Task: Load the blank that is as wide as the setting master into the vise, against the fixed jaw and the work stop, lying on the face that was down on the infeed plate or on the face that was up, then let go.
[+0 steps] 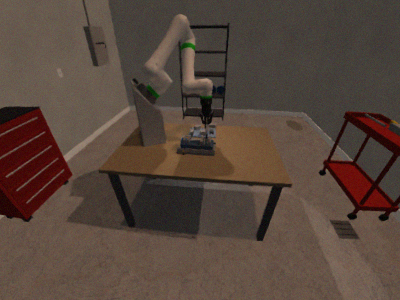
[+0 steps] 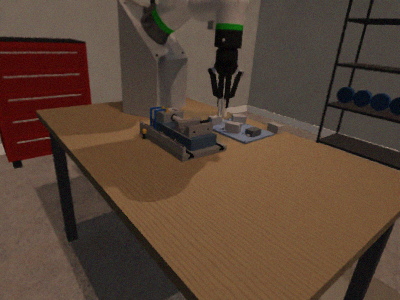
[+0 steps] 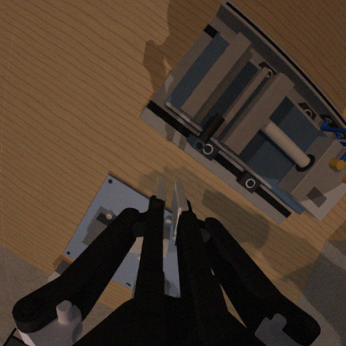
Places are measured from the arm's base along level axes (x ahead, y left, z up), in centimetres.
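Pixels of known places: gripper, fingertip midpoint: (image 1: 207, 131) (image 2: 221, 116); arm's base, link origin: (image 1: 146, 98) (image 2: 153, 30).
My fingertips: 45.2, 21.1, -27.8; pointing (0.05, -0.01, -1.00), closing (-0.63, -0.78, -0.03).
Observation:
For each thing: its top centre in the pictures, then the offset to it from my fingertips, as dx, dy, dz.
- vise, top centre: (image 2: 181, 116) (image 1: 197, 138) -0.7, -15.0, +0.0
- blue infeed plate, top centre: (image 2: 237, 128) (image 1: 202, 132) -11.5, +11.6, -9.1
- dark grey block, top centre: (image 2: 253, 129) -3.5, +15.4, -6.6
The vise (image 1: 197, 146) (image 2: 167, 140) (image 3: 250, 100) stands on the table. Its fixed jaw (image 3: 217, 75) and the moving jaw on a pale rod are apart, with thin bars between them and no blank visible there. The dark pin of the work stop (image 3: 212, 127) is at the near side. The blue infeed plate (image 2: 245, 138) (image 3: 116, 192) holds pale blanks (image 2: 232, 127) and a dark grey block (image 2: 253, 131) (image 3: 100, 225). Which blank matches the master's width I cannot tell. My gripper (image 2: 221, 112) (image 3: 168, 189) is shut and empty above the plate's vise-side edge, its fingers hiding part of the plate.
A grey block (image 2: 275, 127) (image 3: 61, 267) lies off the plate's far edge. Blue hoses (image 3: 332, 126) rise at the vise's cylinder end. The arm's pale pedestal (image 1: 150, 122) (image 2: 142, 75) stands beside the vise. A black shelf rack (image 1: 226, 65) stands behind the table.

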